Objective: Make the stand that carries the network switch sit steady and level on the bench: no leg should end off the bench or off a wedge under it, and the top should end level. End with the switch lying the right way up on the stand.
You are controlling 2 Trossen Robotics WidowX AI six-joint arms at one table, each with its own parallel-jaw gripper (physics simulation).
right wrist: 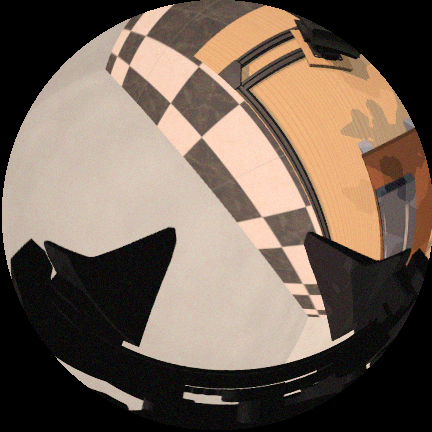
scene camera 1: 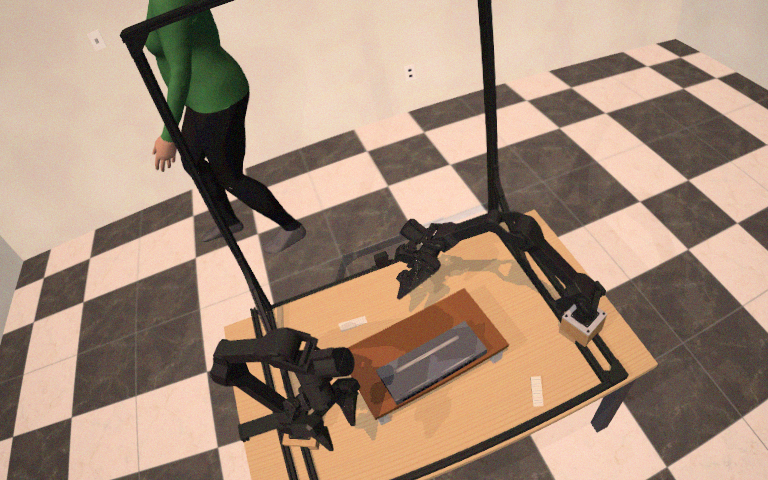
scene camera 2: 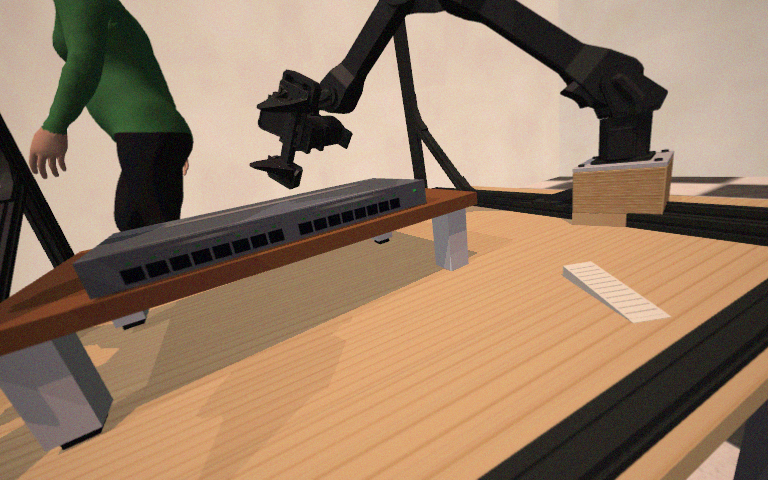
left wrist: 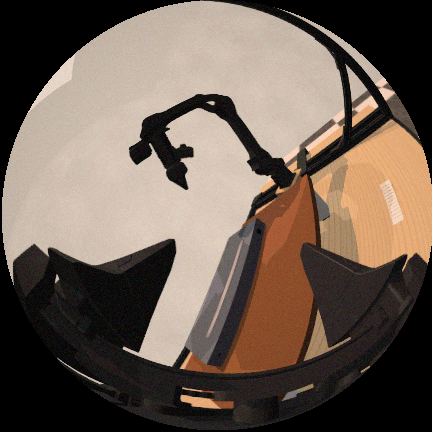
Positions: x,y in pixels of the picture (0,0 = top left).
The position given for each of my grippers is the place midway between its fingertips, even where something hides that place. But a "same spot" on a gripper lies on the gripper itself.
Scene:
My left gripper shows in scene camera 1, in scene camera 2 (pixel 254 138) and in the left wrist view; in the right wrist view it is out of frame. My right gripper shows in the right wrist view (pixel 244 237), in scene camera 1 (pixel 342 438) and in the left wrist view (pixel 184 184); in scene camera 2 it is out of frame. A grey network switch shows in the right wrist view (pixel 396 200), in scene camera 1 (pixel 426 365), in scene camera 2 and in the left wrist view. A stand shows in the right wrist view (pixel 388 161), in scene camera 1 (pixel 393 342), in scene camera 2 (pixel 59 394) and in the left wrist view (pixel 276 325). The same spot on the grey network switch: (left wrist: pixel 214 328) is (scene camera 2: pixel 337 187). The same spot on my left gripper: (scene camera 1: pixel 423 271) is (left wrist: pixel 122 320).

